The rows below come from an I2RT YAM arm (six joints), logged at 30 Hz.
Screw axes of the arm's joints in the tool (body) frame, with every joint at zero. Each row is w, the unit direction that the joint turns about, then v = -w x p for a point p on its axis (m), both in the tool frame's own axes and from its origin. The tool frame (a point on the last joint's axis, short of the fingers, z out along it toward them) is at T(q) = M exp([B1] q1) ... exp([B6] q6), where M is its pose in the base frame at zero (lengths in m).
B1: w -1 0 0 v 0.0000 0.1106 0.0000
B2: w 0 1 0 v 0.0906 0.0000 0.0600
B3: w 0 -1 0 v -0.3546 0.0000 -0.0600
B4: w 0 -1 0 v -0.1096 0.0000 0.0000
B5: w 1 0 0 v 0.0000 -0.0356 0.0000
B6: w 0 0 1 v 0.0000 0.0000 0.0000
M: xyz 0.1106 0.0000 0.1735 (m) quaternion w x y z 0.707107 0 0.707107 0
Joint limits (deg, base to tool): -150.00..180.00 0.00..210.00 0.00..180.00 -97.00..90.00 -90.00..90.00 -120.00..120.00
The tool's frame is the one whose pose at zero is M.
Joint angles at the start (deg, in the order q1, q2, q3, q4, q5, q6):
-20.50 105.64 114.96 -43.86 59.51 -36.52
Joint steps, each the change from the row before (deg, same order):
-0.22 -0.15 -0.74 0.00 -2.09 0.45
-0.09 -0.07 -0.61 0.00 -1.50 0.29
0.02 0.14 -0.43 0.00 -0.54 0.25
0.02 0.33 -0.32 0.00 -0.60 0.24
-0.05 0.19 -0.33 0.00 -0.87 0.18
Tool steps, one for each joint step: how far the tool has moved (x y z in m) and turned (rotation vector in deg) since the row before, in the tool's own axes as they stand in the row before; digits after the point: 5 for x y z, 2 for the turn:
0.00109 0.00299 0.00202 -1.79 -0.80 0.01
0.00069 0.00296 0.00141 -1.35 -0.56 -0.13
0.00011 0.00337 0.00141 -0.63 -0.07 -0.23
-0.00040 0.00414 0.00206 -0.71 -0.06 -0.30
-0.00001 0.00313 0.00185 -0.87 -0.21 -0.22

